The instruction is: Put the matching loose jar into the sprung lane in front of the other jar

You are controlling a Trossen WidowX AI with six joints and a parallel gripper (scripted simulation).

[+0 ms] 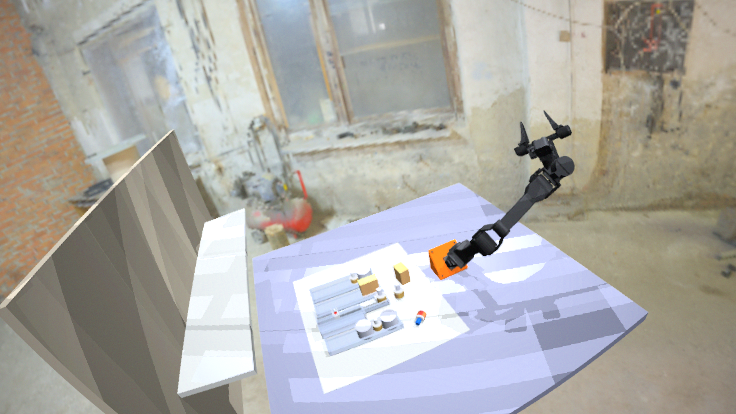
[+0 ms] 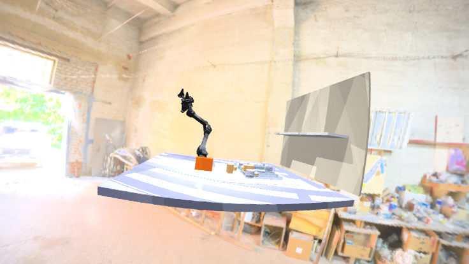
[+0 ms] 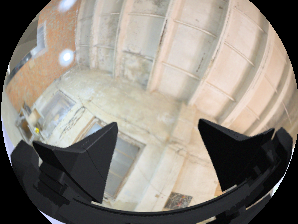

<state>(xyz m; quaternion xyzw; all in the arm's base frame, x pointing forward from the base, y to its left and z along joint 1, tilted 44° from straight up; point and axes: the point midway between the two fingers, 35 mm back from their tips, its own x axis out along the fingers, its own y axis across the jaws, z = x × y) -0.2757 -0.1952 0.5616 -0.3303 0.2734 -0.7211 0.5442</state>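
The tan box lies 420 mm ahead of my gripper tip, 310 mm to the right of it and 610 mm below it. The rest, counted from my gripper tip: grey lane rack (700 mm ahead, 240 mm to the right, 620 mm below).
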